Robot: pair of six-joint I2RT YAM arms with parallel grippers.
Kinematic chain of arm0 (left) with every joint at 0, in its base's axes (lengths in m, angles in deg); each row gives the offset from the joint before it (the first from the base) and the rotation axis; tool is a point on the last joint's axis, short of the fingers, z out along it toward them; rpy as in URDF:
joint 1: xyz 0 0 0.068 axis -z
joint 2: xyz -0.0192 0.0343 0.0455 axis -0.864 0.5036 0
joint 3: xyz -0.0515 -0.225 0.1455 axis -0.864 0.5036 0
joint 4: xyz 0.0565 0.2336 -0.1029 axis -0.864 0.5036 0
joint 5: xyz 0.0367 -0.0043 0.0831 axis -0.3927 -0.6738 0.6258
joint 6: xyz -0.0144 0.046 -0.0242 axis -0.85 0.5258 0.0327
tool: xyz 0 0 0 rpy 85.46 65.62 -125.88
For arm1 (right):
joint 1: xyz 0 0 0.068 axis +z
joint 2: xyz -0.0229 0.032 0.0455 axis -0.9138 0.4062 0
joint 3: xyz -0.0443 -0.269 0.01 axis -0.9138 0.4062 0
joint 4: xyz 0.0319 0.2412 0.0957 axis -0.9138 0.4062 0
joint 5: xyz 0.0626 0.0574 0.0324 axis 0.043 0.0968 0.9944
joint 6: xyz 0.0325 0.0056 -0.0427 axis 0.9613 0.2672 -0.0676
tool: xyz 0 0 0 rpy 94.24 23.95 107.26
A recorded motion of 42 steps. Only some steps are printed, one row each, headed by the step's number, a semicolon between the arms.
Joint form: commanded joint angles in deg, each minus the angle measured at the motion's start. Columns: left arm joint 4, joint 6, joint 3, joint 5, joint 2, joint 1; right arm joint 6, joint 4, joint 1, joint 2, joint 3, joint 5.
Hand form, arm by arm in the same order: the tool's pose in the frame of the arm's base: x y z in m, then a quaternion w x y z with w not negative. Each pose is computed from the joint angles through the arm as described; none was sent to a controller.
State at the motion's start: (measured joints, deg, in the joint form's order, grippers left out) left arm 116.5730 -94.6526 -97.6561 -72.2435 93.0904 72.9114; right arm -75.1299 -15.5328 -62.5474 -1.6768 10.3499 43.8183
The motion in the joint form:
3: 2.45 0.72 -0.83 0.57 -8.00 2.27; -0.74 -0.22 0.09 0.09 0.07 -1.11
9: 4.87 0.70 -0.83 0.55 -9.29 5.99; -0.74 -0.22 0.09 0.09 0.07 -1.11
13: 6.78 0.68 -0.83 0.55 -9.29 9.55; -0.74 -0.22 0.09 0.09 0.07 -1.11
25: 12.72 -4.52 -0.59 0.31 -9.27 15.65; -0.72 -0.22 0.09 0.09 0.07 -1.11
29: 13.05 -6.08 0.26 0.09 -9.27 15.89; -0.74 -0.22 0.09 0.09 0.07 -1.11
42: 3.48 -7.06 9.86 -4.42 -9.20 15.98; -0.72 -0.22 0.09 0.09 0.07 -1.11
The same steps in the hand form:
3: 0.4432 -0.1120 0.2107 0.32823 -0.06679 0.94147 0.03806; 0.1106 0.0023 0.1765 0.70994 -0.00627 0.70194 -0.05671
9: 0.4293 -0.1386 0.2178 0.32056 -0.03499 0.94609 0.03056; 0.1106 0.0023 0.1765 0.70994 -0.00627 0.70194 -0.05671
13: 0.4171 -0.1638 0.2158 0.30680 -0.00336 0.95139 0.02670; 0.1106 0.0023 0.1765 0.70994 -0.00627 0.70194 -0.05671
25: 0.3882 -0.2024 0.2089 0.26146 0.01244 0.96494 0.01912; 0.1106 0.0023 0.1765 0.70995 -0.00615 0.70194 -0.05659
29: 0.3850 -0.2028 0.2042 0.25223 0.00319 0.96749 0.01815; 0.1106 0.0023 0.1765 0.70994 -0.00627 0.70194 -0.05671
42: 0.3739 -0.2006 0.1624 0.23481 0.00440 0.97186 -0.01805; 0.1106 0.0023 0.1765 0.70995 -0.00615 0.70194 -0.05659

